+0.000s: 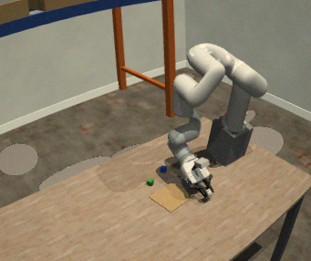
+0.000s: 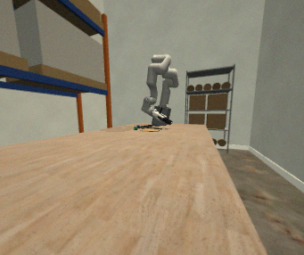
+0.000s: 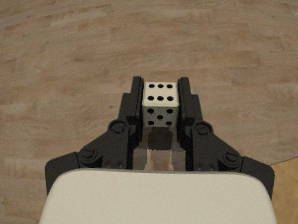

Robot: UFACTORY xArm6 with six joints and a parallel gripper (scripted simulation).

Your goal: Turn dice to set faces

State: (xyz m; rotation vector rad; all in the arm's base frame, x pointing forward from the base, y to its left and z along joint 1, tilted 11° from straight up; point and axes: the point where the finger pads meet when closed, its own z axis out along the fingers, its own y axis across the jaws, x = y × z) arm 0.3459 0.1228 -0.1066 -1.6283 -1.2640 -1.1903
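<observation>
The tan mat lies 14 cm to the right of my hand, 8 cm ahead of it and 6 cm below it. The rest, counted from my hand: blue die (29 cm to the right, 5 cm below, 4 cm behind); then green die (27 cm to the right, 7 cm ahead, 5 cm below); then white die (1 cm to the left, 1 cm below).
</observation>
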